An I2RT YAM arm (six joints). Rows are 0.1 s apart.
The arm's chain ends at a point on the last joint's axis. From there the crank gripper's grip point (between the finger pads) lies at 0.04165 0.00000 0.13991 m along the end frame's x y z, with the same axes.
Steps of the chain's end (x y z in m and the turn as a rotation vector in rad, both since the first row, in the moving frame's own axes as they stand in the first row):
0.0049 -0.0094 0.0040 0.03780 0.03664 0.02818
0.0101 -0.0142 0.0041 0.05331 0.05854 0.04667
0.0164 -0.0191 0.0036 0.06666 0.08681 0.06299
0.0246 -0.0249 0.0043 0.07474 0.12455 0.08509
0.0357 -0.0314 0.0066 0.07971 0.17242 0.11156
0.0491 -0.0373 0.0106 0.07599 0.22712 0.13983
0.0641 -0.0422 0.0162 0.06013 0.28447 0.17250
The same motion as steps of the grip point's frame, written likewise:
0.0101 -0.0134 0.0023 0.03780 0.03664 0.02818
0.0183 -0.0195 0.0013 0.05331 0.05854 0.04667
0.0286 -0.0253 -0.0008 0.06666 0.08681 0.06299
0.0419 -0.0308 -0.0022 0.07474 0.12455 0.08509
0.0594 -0.0362 -0.0029 0.07971 0.17242 0.11156
0.0797 -0.0395 -0.0025 0.07599 0.22712 0.13983
0.1016 -0.0397 -0.0011 0.06013 0.28447 0.17250

